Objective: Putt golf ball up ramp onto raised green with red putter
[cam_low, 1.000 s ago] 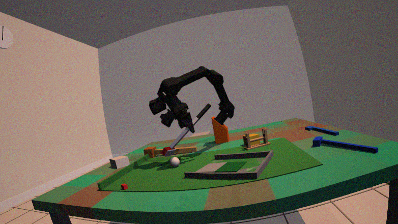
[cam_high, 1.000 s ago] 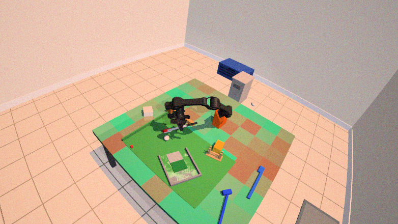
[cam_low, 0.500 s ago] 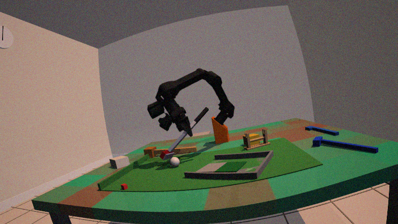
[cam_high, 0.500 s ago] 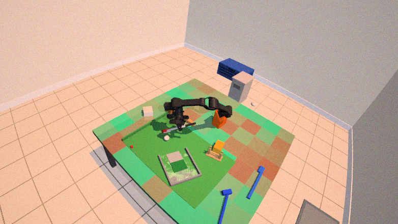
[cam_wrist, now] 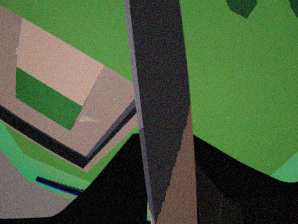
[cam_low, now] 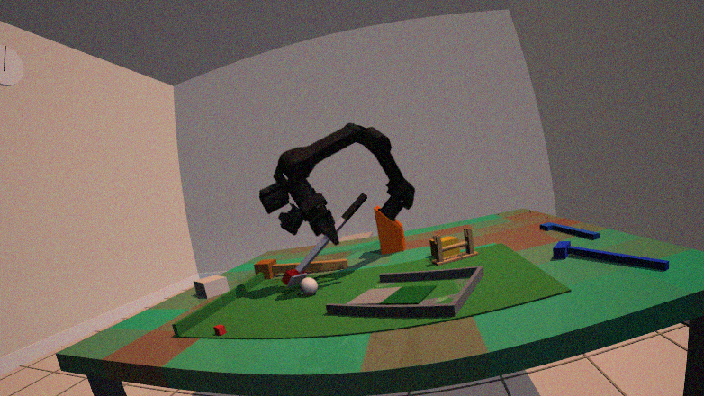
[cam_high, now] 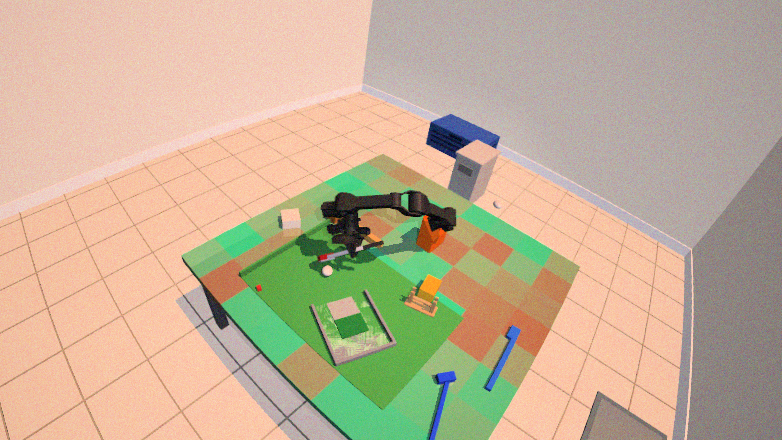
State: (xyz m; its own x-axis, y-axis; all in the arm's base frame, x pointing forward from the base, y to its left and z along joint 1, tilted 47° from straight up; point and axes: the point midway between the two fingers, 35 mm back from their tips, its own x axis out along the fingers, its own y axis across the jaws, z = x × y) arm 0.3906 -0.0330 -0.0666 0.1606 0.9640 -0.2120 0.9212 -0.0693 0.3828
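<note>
Right now my gripper tip is 8 cm above the white golf ball, 7 cm short of it and 6 cm to the left of it. The rest, counted from my gripper tip: grey three-sided frame: 20 cm to the left, 15 cm ahead, 10 cm below; red putter: 3 cm to the right; yellow block: 24 cm to the left, 19 cm behind, 8 cm below.
</note>
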